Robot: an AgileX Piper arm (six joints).
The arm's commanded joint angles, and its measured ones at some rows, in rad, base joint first. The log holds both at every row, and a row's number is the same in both.
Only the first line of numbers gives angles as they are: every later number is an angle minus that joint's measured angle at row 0.
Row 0, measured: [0.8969, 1.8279, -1.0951, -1.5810, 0.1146, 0.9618]
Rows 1 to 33, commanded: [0.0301, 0.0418, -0.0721, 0.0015, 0.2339, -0.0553]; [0.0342, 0.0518, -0.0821, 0.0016, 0.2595, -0.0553]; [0.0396, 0.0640, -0.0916, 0.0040, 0.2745, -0.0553]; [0.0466, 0.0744, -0.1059, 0.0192, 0.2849, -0.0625]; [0.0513, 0.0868, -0.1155, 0.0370, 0.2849, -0.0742]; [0.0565, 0.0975, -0.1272, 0.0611, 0.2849, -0.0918]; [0.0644, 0.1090, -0.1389, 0.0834, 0.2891, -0.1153]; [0.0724, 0.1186, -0.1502, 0.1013, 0.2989, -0.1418]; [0.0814, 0.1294, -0.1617, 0.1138, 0.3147, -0.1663]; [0.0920, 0.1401, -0.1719, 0.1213, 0.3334, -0.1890]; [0.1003, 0.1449, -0.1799, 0.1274, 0.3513, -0.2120]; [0.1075, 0.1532, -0.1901, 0.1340, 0.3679, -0.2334]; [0.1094, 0.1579, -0.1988, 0.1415, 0.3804, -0.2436]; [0.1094, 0.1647, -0.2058, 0.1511, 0.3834, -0.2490]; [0.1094, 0.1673, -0.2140, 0.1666, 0.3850, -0.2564]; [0.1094, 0.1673, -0.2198, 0.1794, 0.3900, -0.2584]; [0.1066, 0.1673, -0.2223, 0.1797, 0.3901, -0.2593]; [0.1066, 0.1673, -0.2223, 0.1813, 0.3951, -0.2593]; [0.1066, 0.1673, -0.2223, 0.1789, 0.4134, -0.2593]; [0.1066, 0.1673, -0.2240, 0.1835, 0.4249, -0.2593]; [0.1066, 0.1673, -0.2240, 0.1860, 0.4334, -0.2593]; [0.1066, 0.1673, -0.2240, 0.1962, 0.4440, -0.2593]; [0.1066, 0.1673, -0.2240, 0.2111, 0.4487, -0.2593]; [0.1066, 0.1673, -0.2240, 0.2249, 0.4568, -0.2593]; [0.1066, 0.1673, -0.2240, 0.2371, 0.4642, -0.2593]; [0.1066, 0.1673, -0.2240, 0.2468, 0.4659, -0.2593]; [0.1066, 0.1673, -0.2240, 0.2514, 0.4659, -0.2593]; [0.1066, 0.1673, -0.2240, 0.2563, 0.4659, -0.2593]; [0.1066, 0.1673, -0.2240, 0.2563, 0.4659, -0.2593]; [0.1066, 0.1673, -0.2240, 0.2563, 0.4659, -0.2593]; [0.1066, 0.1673, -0.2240, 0.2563, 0.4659, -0.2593]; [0.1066, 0.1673, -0.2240, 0.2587, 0.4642, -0.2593]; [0.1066, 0.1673, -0.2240, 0.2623, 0.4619, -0.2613]
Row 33, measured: [0.1090, 0.1811, -0.2129, 0.2696, 0.4532, -0.2552]
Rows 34 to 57, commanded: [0.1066, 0.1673, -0.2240, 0.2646, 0.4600, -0.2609]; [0.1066, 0.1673, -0.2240, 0.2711, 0.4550, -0.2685]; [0.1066, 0.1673, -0.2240, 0.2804, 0.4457, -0.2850]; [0.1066, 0.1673, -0.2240, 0.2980, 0.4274, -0.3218]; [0.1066, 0.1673, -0.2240, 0.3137, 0.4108, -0.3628]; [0.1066, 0.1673, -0.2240, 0.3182, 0.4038, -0.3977]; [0.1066, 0.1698, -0.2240, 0.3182, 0.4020, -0.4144]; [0.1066, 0.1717, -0.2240, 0.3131, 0.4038, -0.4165]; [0.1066, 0.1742, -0.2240, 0.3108, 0.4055, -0.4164]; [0.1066, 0.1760, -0.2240, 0.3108, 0.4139, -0.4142]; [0.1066, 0.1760, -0.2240, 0.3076, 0.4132, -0.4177]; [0.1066, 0.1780, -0.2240, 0.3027, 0.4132, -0.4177]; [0.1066, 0.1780, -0.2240, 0.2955, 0.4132, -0.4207]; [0.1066, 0.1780, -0.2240, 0.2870, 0.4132, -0.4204]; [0.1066, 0.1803, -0.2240, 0.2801, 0.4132, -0.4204]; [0.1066, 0.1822, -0.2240, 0.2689, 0.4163, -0.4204]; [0.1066, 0.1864, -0.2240, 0.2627, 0.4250, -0.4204]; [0.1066, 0.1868, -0.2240, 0.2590, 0.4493, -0.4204]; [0.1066, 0.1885, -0.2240, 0.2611, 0.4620, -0.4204]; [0.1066, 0.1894, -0.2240, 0.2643, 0.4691, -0.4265]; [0.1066, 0.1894, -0.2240, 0.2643, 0.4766, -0.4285]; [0.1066, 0.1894, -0.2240, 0.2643, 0.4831, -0.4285]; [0.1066, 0.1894, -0.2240, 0.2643, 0.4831, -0.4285]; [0.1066, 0.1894, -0.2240, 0.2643, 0.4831, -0.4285]
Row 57, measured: [0.1090, 0.1995, -0.2129, 0.2941, 0.4549, -0.4161]
